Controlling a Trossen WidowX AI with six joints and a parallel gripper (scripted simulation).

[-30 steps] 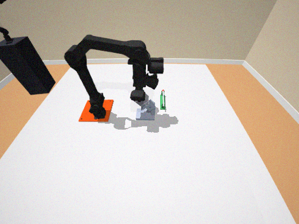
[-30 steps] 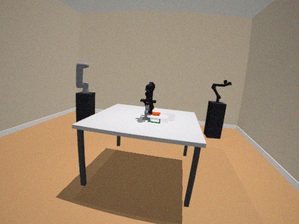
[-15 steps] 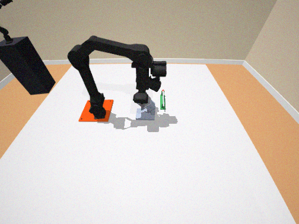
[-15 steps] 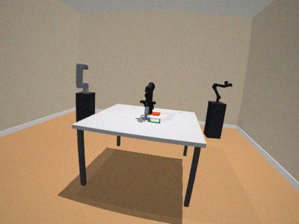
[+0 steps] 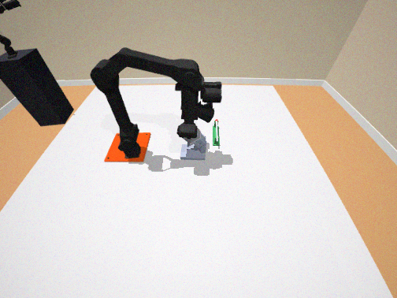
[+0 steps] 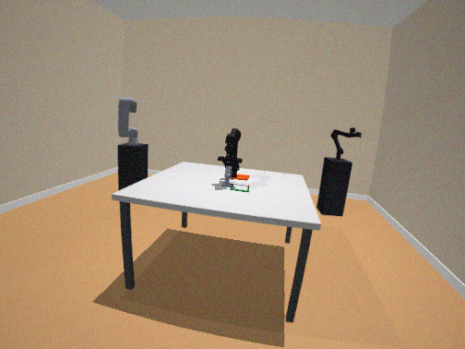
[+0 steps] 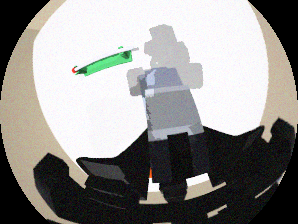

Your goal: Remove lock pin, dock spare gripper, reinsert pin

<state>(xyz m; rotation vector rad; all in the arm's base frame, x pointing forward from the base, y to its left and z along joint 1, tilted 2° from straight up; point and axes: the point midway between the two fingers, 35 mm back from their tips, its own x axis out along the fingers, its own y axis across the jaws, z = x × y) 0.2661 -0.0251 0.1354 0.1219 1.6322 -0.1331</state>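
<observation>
My gripper tip is 1 cm short of the spare gripper. Also, from my gripper tip: grey mount 3 cm ahead, 6 cm below; then green pin cradle 14 cm ahead, 10 cm to the left, 9 cm below.
</observation>
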